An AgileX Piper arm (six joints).
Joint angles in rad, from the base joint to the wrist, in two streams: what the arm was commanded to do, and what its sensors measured. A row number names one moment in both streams.
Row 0, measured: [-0.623 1.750 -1.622 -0.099 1.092 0.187]
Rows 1 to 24, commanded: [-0.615 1.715 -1.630 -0.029 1.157 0.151]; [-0.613 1.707 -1.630 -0.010 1.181 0.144]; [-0.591 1.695 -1.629 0.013 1.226 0.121]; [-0.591 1.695 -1.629 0.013 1.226 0.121]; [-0.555 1.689 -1.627 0.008 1.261 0.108]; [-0.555 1.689 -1.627 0.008 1.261 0.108]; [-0.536 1.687 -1.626 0.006 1.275 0.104]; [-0.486 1.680 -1.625 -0.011 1.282 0.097]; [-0.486 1.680 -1.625 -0.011 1.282 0.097]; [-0.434 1.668 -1.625 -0.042 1.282 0.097]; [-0.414 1.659 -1.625 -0.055 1.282 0.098]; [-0.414 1.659 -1.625 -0.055 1.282 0.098]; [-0.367 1.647 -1.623 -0.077 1.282 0.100]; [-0.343 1.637 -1.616 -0.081 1.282 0.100]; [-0.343 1.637 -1.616 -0.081 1.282 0.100]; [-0.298 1.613 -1.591 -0.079 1.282 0.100]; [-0.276 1.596 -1.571 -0.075 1.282 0.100]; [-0.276 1.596 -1.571 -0.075 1.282 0.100]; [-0.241 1.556 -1.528 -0.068 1.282 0.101]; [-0.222 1.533 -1.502 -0.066 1.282 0.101]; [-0.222 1.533 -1.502 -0.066 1.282 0.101]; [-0.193 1.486 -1.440 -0.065 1.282 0.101]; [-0.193 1.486 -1.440 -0.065 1.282 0.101]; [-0.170 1.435 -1.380 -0.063 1.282 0.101]
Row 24, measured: [-0.199 1.503 -1.452 -0.062 1.213 0.106]
